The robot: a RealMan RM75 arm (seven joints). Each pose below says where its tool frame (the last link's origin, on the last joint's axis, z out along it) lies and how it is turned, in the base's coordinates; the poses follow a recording.
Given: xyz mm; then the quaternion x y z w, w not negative.
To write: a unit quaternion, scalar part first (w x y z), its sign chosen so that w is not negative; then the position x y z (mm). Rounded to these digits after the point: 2 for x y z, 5 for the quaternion.
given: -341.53 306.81 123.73 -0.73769 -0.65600 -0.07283 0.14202
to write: 0.14202 -0.73769 -0.65600 -0.07283 -341.53 306.81 123.73
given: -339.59 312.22 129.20 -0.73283 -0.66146 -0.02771 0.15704
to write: 0.15704 -0.73283 -0.66146 -0.02771 -339.59 312.22 129.20
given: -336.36 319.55 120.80 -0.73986 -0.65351 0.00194 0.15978
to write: 0.15978 -0.73986 -0.65351 0.00194 -336.36 319.55 120.80
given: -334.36 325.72 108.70 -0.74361 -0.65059 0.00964 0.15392
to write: 0.15392 -0.74361 -0.65059 0.00964 -334.36 325.72 108.70
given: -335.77 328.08 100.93 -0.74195 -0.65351 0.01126 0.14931
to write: 0.14931 -0.74195 -0.65351 0.01126 -335.77 328.08 100.93
